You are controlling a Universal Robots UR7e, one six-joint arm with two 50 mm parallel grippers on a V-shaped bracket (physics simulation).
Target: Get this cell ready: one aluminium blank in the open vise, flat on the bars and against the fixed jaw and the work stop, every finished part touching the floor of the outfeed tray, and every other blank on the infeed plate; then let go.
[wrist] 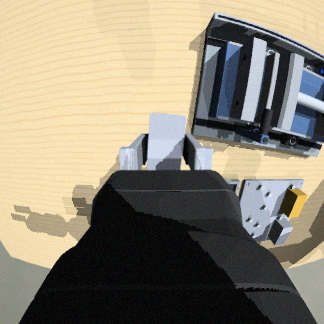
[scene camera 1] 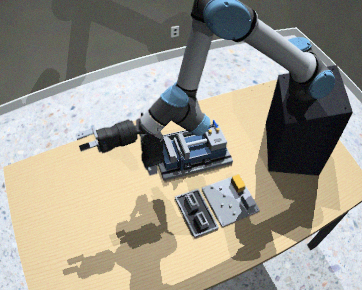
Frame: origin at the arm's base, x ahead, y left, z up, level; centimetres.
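Where they show: hand at its tool point: (wrist: 164,147) (scene camera 1: 150,163).
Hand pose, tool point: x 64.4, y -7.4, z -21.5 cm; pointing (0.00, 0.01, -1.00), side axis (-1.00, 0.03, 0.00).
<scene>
Things, the pixels of their centre, and the offset from my tool point. Level surfaces: height alone.
- plain light-grey aluminium blank at the middle of its body: (wrist: 164,143) (scene camera 1: 150,165) dx +0.0, dy +0.0, dz -1.7 cm
- vise at the middle of its body: (wrist: 291,96) (scene camera 1: 192,146) dx -20.9, dy -5.9, dz -8.9 cm
- grey block at the middle of its body: (wrist: 279,231) (scene camera 1: 248,201) dx -29.2, dy +25.8, dz -11.2 cm
- yellow block at the middle of its body: (wrist: 292,202) (scene camera 1: 238,183) dx -29.8, dy +16.7, dz -11.2 cm
- infeed plate at the middle of its body: (wrist: 264,213) (scene camera 1: 231,199) dx -24.3, dy +20.9, dz -13.4 cm
- wooden table at its surface level: dz -13.8 cm
My downward gripper (scene camera 1: 150,164) (wrist: 166,142) is shut on a plain light-grey aluminium blank (wrist: 167,125), beside the left end of the vise. In the scene view the arm partly hides this grip. The vise (scene camera 1: 197,167) (wrist: 204,131) has upright jaws apart from each other; the blank is outside them. The bracket's second gripper (scene camera 1: 86,140) points left, open and empty. Two finished parts with pockets (scene camera 1: 192,201) (scene camera 1: 201,220) are in the dark outfeed tray (scene camera 1: 181,211). A grey block (scene camera 1: 248,201) (wrist: 281,230) and a yellow block (scene camera 1: 238,183) (wrist: 294,202) stand on the infeed plate (scene camera 1: 230,215) (wrist: 265,210).
The dark robot pedestal (scene camera 1: 295,140) stands to the right of the vise. Blue fittings (scene camera 1: 215,124) rise at the vise's right end. The tray and plate lie side by side in front of the vise on the wooden table (scene camera 1: 60,200) (wrist: 75,90).
</scene>
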